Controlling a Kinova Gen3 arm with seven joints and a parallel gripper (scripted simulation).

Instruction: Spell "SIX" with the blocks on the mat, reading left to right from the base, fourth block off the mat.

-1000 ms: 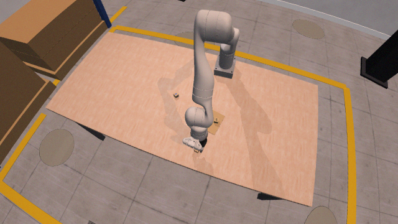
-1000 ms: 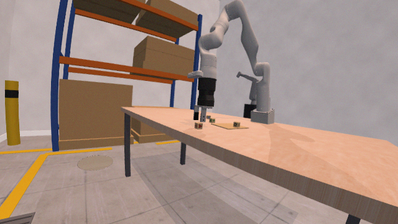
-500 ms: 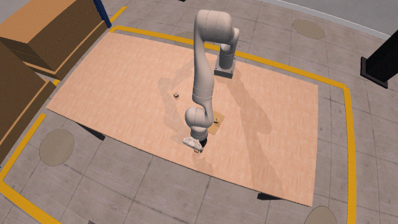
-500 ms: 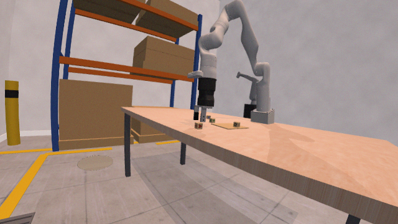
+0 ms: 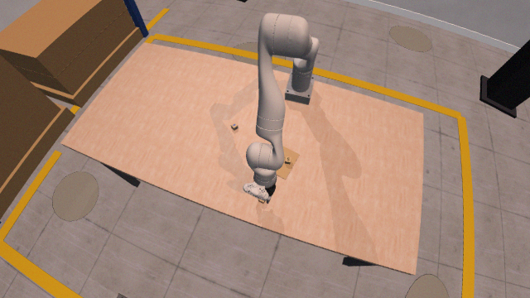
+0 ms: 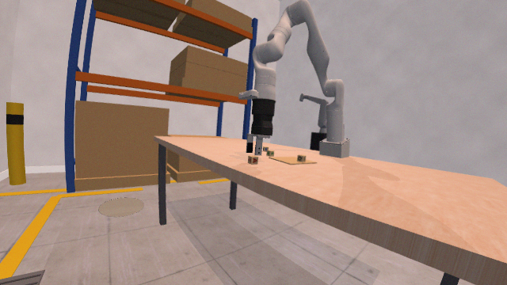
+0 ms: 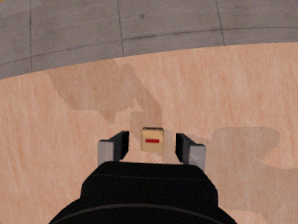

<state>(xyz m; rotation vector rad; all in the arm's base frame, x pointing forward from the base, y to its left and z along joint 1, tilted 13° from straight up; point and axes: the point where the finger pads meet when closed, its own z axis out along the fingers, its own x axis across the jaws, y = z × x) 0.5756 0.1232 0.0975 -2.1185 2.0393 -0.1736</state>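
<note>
Right now my hand is 4 cm above the block. The rest, counted from my hand: tan mat (20 cm behind, 5 cm below, 3 cm to the right).
</note>
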